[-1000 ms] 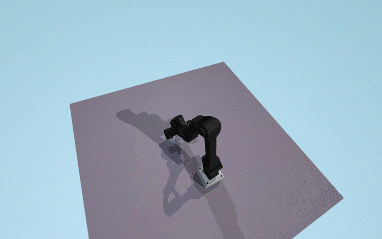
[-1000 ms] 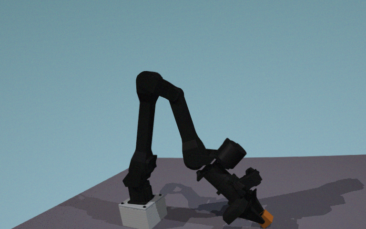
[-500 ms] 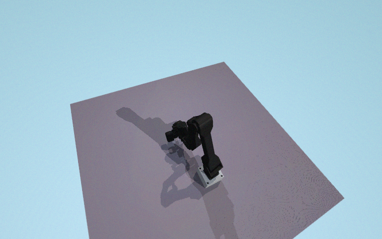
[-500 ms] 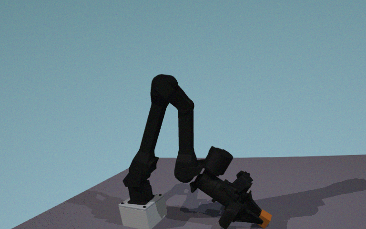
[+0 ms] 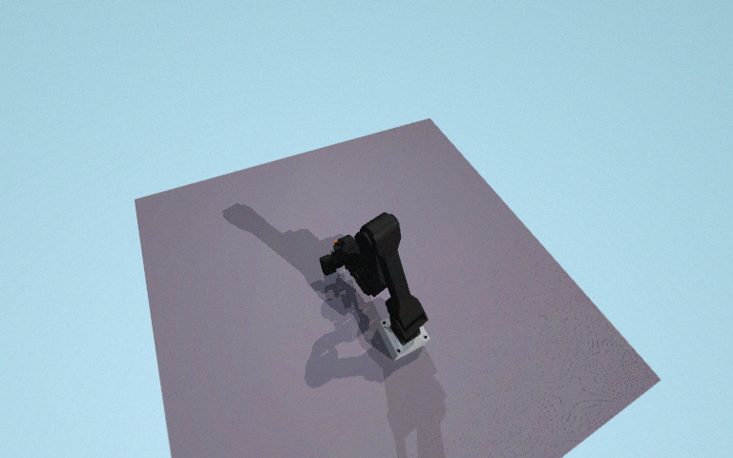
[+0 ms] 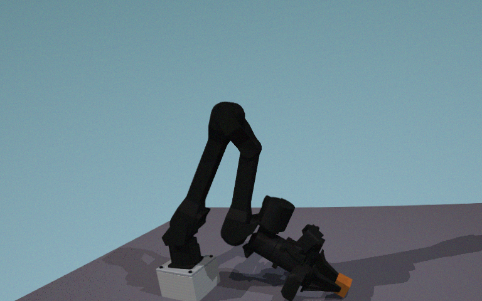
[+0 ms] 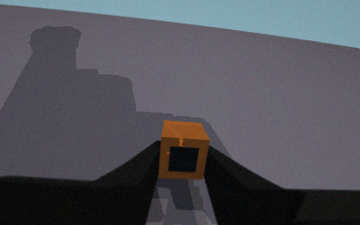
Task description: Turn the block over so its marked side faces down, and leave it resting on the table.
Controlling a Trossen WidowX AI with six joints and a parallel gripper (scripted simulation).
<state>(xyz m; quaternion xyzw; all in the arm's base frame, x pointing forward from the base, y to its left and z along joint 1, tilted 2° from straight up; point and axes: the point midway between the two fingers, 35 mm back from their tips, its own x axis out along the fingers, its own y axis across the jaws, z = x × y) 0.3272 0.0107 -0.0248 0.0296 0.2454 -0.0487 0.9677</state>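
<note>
The orange block lies 1 cm behind my gripper tip and 1 cm above it.
</note>
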